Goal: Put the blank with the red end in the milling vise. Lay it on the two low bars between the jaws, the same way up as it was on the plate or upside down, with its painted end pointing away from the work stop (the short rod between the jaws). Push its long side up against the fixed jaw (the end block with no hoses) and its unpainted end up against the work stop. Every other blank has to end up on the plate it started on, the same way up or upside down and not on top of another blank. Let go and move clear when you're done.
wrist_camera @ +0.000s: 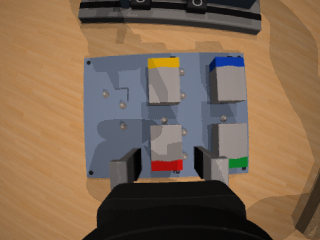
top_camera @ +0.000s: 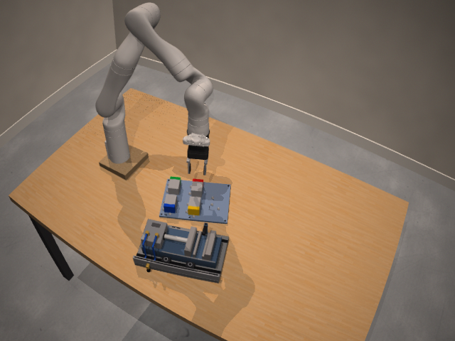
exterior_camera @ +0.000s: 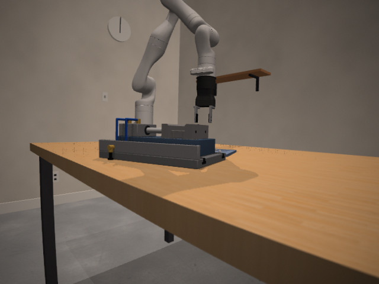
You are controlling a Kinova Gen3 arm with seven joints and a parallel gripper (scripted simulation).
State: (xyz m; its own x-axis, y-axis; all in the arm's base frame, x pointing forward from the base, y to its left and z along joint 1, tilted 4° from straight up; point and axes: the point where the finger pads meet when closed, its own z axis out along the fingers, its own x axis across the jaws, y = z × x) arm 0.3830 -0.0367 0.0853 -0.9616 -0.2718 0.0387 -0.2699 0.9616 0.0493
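My gripper is now 100 mm above the red-ended blank. The rest, counted from my hand: green-ended blank (100 mm below, 90 mm behind, 20 mm to the right); yellow-ended blank (100 mm below, 90 mm to the right, 20 mm ahead); blue-ended blank (110 mm to the right, 100 mm below, 60 mm behind).
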